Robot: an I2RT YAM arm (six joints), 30 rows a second.
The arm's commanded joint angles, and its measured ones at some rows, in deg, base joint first. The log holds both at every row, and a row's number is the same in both.
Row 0, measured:
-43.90 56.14 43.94 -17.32 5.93 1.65
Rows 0 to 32, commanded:
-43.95 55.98 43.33 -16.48 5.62 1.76
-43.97 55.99 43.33 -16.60 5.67 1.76
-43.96 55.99 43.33 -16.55 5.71 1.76
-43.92 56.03 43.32 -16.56 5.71 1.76
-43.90 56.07 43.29 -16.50 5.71 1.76
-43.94 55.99 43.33 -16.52 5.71 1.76
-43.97 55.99 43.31 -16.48 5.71 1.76
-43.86 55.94 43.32 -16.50 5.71 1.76
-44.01 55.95 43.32 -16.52 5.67 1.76
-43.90 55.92 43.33 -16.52 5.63 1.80
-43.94 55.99 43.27 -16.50 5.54 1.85
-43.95 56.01 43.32 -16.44 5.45 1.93
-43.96 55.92 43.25 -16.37 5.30 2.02
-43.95 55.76 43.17 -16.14 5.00 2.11
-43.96 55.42 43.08 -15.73 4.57 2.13
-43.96 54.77 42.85 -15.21 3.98 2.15
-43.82 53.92 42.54 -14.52 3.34 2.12
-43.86 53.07 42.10 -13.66 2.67 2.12
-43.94 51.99 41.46 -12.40 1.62 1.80
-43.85 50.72 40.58 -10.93 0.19 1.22
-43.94 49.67 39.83 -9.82 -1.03 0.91
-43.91 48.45 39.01 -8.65 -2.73 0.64
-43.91 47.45 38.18 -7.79 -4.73 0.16
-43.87 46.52 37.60 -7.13 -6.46 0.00
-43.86 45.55 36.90 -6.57 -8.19 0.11
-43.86 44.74 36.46 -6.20 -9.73 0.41
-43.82 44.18 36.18 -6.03 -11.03 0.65
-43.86 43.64 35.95 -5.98 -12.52 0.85
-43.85 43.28 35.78 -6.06 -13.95 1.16
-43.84 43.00 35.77 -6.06 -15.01 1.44
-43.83 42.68 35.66 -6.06 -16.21 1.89
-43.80 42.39 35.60 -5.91 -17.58 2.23
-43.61 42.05 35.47 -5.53 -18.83 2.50
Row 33, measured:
-43.88 43.07 35.99 -7.81 -12.69 1.43
